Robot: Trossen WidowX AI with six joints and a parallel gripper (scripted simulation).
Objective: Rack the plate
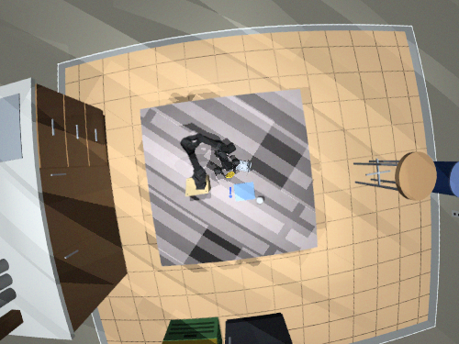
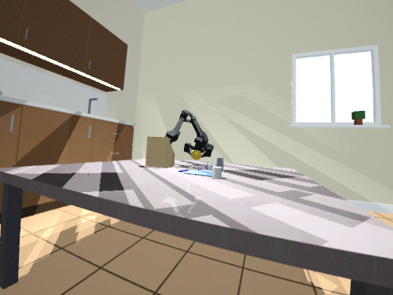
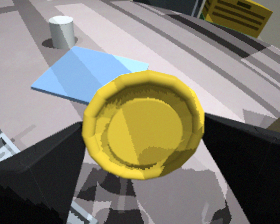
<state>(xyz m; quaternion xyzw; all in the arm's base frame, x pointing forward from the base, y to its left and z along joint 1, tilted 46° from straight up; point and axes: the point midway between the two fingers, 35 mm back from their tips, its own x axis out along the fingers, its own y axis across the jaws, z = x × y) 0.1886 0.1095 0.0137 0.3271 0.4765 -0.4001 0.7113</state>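
Right now my gripper tip is 8 cm short of the dish rack, 7 cm to the right of it and 6 cm above it. From my gripper tip the other things lie so: blue utensil: 14 cm to the right, 8 cm below, 1 cm behind; then plate: 1 cm to the left.
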